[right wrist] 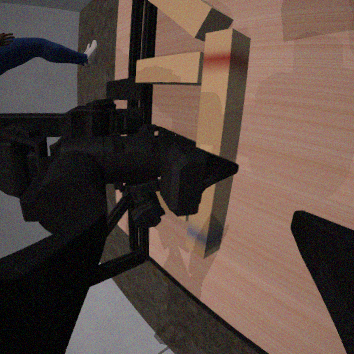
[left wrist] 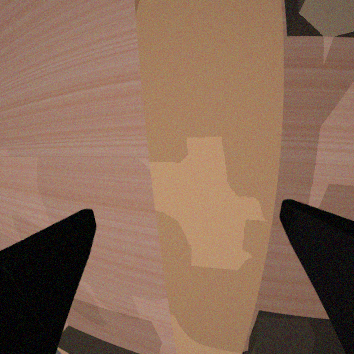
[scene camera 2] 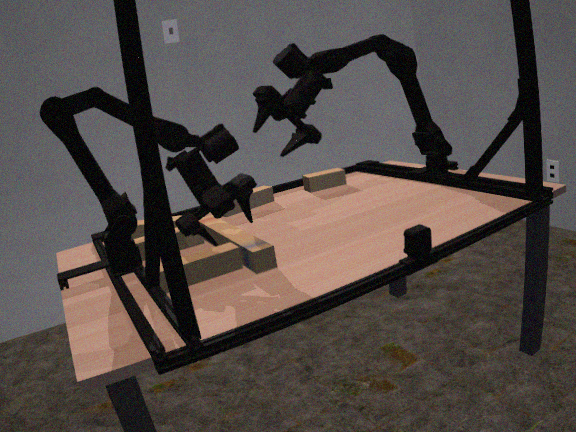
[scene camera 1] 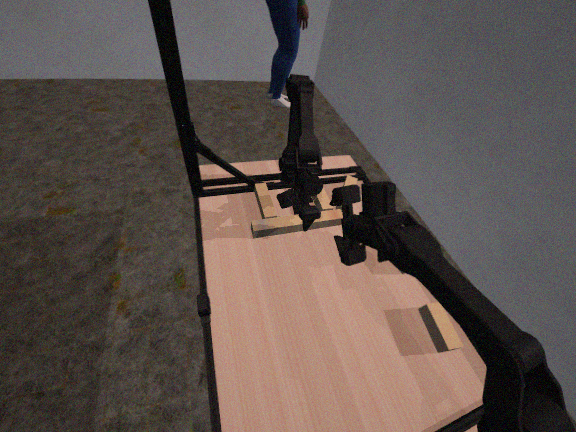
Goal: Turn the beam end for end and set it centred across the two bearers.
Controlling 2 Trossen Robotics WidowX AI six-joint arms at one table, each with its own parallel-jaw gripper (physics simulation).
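Places are measured from the left arm's base along level axes (x ahead, y left, z up), in metres.
Pixels of known places: left gripper, between the fingertips: [right wrist: 218, 156] [left wrist: 188, 214] [scene camera 2: 235, 235] [scene camera 1: 300, 224]; right gripper, between the fingertips: [right wrist: 201, 222] [scene camera 2: 268, 144] [scene camera 1: 333, 220]; left arm's base, origin of its link: [right wrist: 134, 120] [scene camera 2: 126, 269] [scene camera 1: 287, 178]; right arm's base, origin of its link: [scene camera 2: 438, 174].
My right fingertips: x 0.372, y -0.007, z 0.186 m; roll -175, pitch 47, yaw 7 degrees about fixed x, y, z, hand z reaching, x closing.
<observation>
For each thing: its middle in the pictures, then the offset to it from my right fingertips.
- long wooden beam, middle of its body: [left wrist: 219, 207] [right wrist: 215, 154] [scene camera 2: 230, 240] [scene camera 1: 298, 222] 0.135 m back, 0.019 m right, 0.183 m down
- separate block, middle of its body: [scene camera 2: 324, 179] [scene camera 1: 439, 326] 0.310 m ahead, 0.274 m left, 0.181 m down
The long wooden beam [scene camera 1: 280, 224] [scene camera 2: 236, 235] [left wrist: 215, 100] [right wrist: 210, 115] lies flat on the table. In the right wrist view its red band is at the upper end, its blue band at the lower end. Two blocks, apparently the bearers, reach to its side: one [scene camera 1: 264, 201] [scene camera 2: 210, 266] near the blue band, the other [scene camera 1: 324, 200] [right wrist: 169, 69] near the red. My left gripper [scene camera 1: 298, 214] [scene camera 2: 234, 232] [left wrist: 188, 214] is open low over the beam, one finger each side; fingertip depth is unclear. My right gripper [scene camera 1: 337, 220] [scene camera 2: 269, 142] is open and empty, high above the table.
Another block [scene camera 1: 351, 181] [right wrist: 187, 15] lies angled near the beam's red end. A separate block [scene camera 1: 442, 327] [scene camera 2: 325, 180] lies along the table's far side in scene camera 2. Black frame posts [scene camera 1: 172, 90] [scene camera 2: 145, 150] rise at the table's edge. The two grippers are close together in scene camera 1.
</observation>
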